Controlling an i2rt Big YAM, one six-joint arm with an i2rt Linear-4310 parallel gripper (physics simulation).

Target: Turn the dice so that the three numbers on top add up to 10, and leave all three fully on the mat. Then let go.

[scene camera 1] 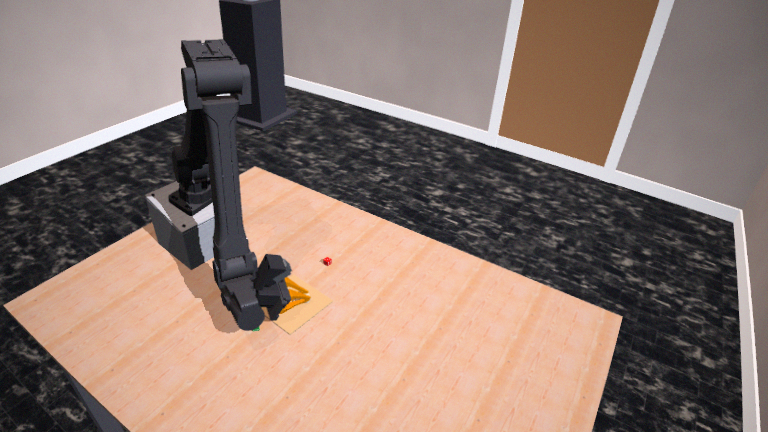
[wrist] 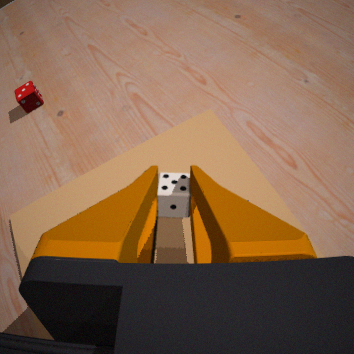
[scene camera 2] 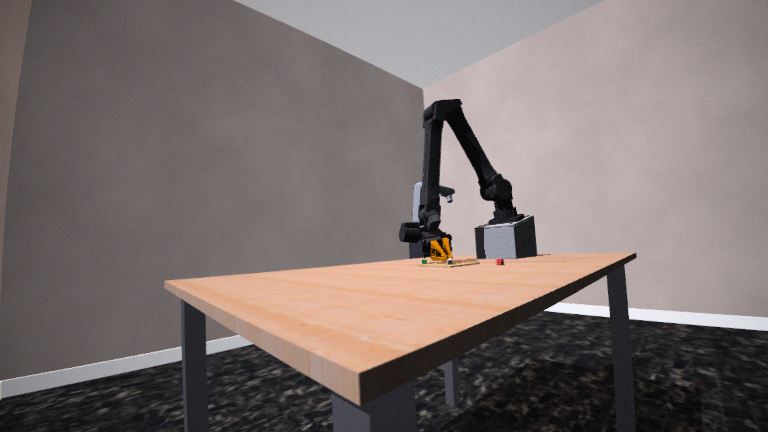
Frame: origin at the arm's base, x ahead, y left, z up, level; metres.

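Where they show: gripper, fingertip midpoint: (scene camera 1: 308, 296) (wrist: 173, 176) (scene camera 2: 449, 259); arm's base, origin of the base link: (scene camera 1: 196, 197) (scene camera 2: 506, 221).
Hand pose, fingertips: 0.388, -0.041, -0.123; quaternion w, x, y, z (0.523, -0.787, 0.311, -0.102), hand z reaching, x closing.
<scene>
Each offset is from my fingertips to the centre of the thing, as dx, dy, dz. Level surfaces: height alone.
My gripper (scene camera 1: 308, 296) (scene camera 2: 448, 260) (wrist: 173, 176), with orange fingers, is shut on a white die {-0.005, -0.004, -0.006} (wrist: 174, 194). In the wrist view this die shows five pips on its upper, far face and one pip on the face toward the camera. It is at or just above the tan mat {-0.033, -0.025, -0.018} (scene camera 1: 315, 308) (scene camera 2: 468, 263) (wrist: 200, 135); contact is hard to tell. A red die {-0.041, +0.141, -0.012} (scene camera 1: 327, 261) (scene camera 2: 500, 261) (wrist: 29, 96) lies on the table off the mat. A green die {-0.053, -0.132, -0.012} (scene camera 1: 256, 328) (scene camera 2: 424, 261) is beside the mat, mostly hidden behind the wrist in scene camera 1; its pips are unreadable.
The wooden table {dz -0.020} (scene camera 1: 429, 322) (scene camera 2: 332, 300) carries the mat and dice. The arm's grey base block (scene camera 1: 182, 236) (scene camera 2: 499, 241) stands at the table's rear edge. A dark pillar (scene camera 1: 257, 59) stands on the floor behind.
</scene>
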